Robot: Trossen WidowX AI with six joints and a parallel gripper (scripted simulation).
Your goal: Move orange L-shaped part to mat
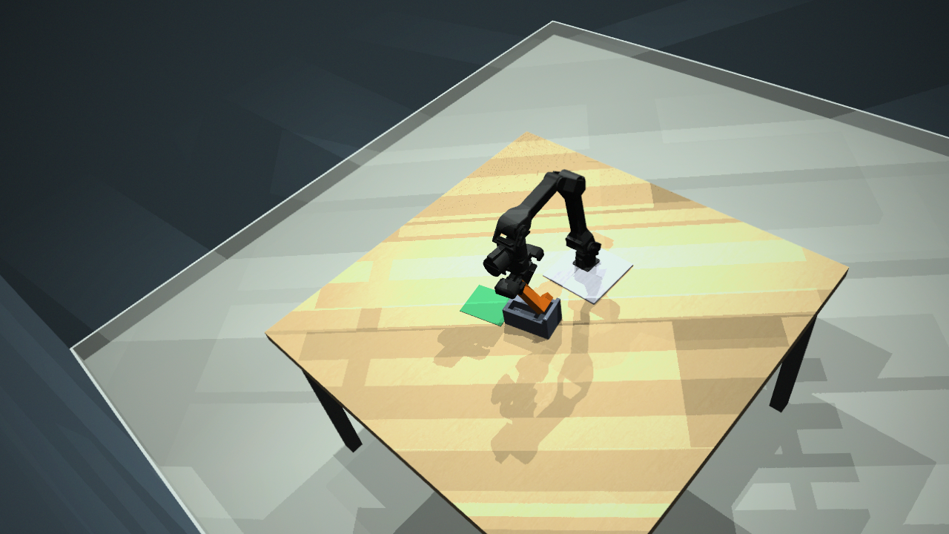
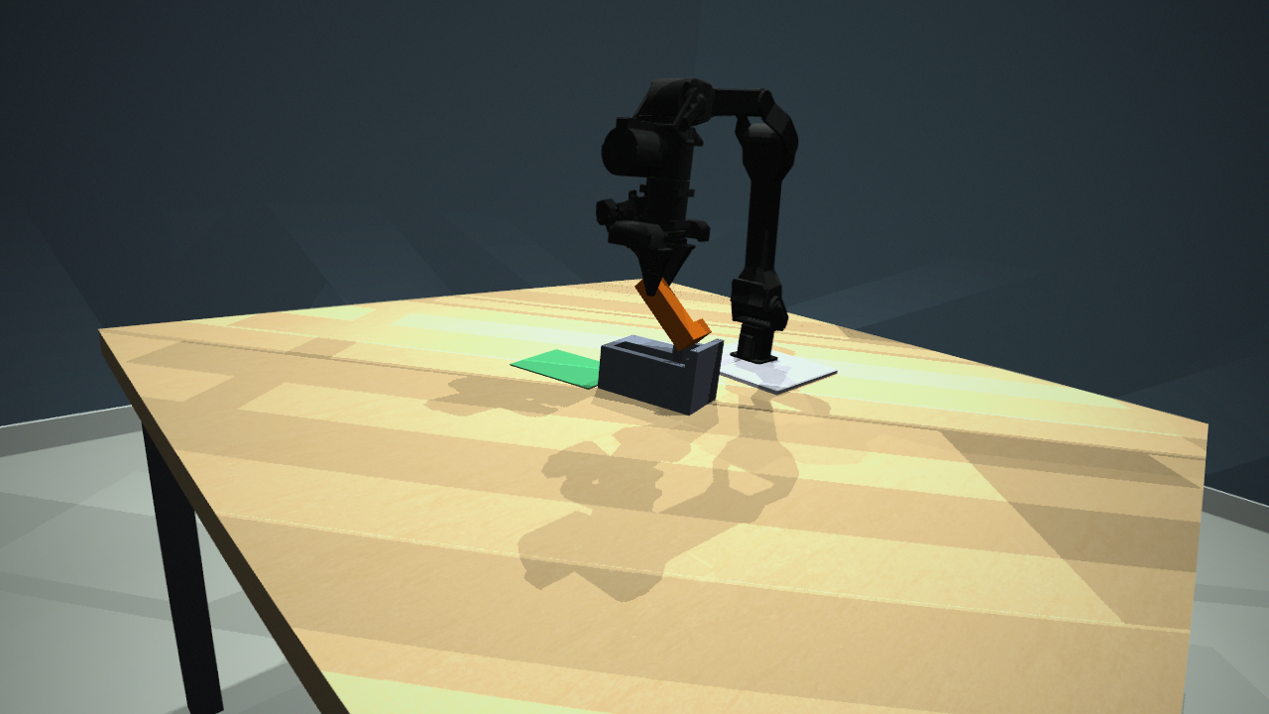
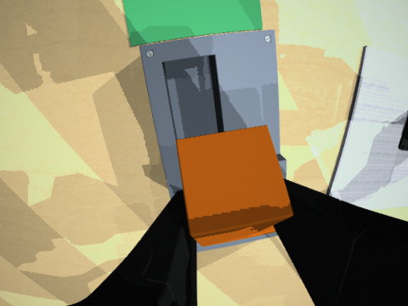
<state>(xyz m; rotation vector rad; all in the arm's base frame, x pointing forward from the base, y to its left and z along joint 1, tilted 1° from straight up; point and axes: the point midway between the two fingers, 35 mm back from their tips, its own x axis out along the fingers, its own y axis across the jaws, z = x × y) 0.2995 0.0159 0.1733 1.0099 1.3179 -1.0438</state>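
Now: the green mat 16 cm below my gripper tip, 14 cm to the right of it and 2 cm ahead of it. From my gripper tip the other things lie so: orange L-shaped part: 3 cm to the left, 3 cm below, 2 cm behind.
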